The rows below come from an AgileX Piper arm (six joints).
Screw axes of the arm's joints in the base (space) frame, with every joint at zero. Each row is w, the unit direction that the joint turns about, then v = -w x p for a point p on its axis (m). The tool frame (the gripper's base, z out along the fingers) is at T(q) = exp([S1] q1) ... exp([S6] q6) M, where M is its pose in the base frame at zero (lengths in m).
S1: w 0 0 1 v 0 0 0
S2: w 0 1 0 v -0.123 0 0
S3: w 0 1 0 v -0.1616 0 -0.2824
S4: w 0.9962 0 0.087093 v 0 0.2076 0
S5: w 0 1 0 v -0.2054 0 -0.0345
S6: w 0.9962 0 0.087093 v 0 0.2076 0
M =
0.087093 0 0.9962 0.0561
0 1 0 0
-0.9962 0 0.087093 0.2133
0 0 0 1
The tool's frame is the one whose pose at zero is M.
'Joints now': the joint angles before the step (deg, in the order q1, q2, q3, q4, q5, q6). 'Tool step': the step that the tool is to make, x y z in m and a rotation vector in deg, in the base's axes. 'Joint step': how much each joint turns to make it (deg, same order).
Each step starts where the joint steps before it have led.
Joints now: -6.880, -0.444, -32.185, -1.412, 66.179, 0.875
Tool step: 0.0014, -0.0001, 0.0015, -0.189, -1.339, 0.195
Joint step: 0.109, 0.005, 0.126, 0.052, -1.484, -0.055
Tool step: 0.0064, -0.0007, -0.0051, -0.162, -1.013, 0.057
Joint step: -0.005, -0.020, 1.983, 0.006, -2.989, -0.004
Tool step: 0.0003, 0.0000, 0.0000, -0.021, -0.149, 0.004
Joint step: -0.020, 0.002, 0.065, 0.020, -0.218, -0.019
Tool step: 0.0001, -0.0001, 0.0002, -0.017, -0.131, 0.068
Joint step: 0.115, 0.006, -0.001, -0.051, -0.136, 0.047
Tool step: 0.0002, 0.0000, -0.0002, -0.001, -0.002, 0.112
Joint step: 0.086, 0.004, 0.063, 0.026, -0.070, -0.023
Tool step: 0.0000, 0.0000, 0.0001, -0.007, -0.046, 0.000
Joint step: -0.001, -0.001, -0.010, -0.001, -0.035, -0.001
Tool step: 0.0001, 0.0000, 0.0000, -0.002, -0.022, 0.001
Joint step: -0.006, 0.012, 0.015, 0.007, -0.049, -0.005
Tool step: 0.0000, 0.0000, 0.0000, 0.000, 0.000, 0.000
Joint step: 0.000, 0.000, 0.000, 0.000, 0.000, 0.000
